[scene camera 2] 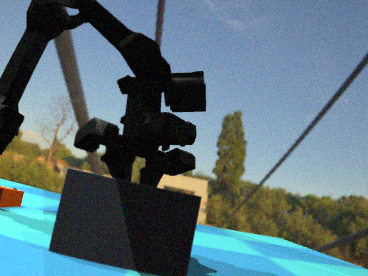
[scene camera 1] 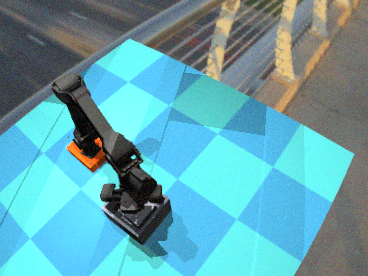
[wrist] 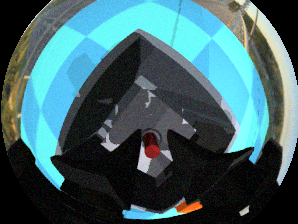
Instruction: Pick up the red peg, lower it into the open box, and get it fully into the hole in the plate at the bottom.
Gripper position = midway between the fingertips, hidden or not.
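Note:
You'd find my gripper at (scene camera 1: pixel 134 209) and again at (wrist: pixel 154 132). There's a dark grey box (wrist: pixel 141 60) here too, and a grey plate (wrist: pixel 145 111), though scene camera 2 misses the plate, since it's hidden by the dark grey box.

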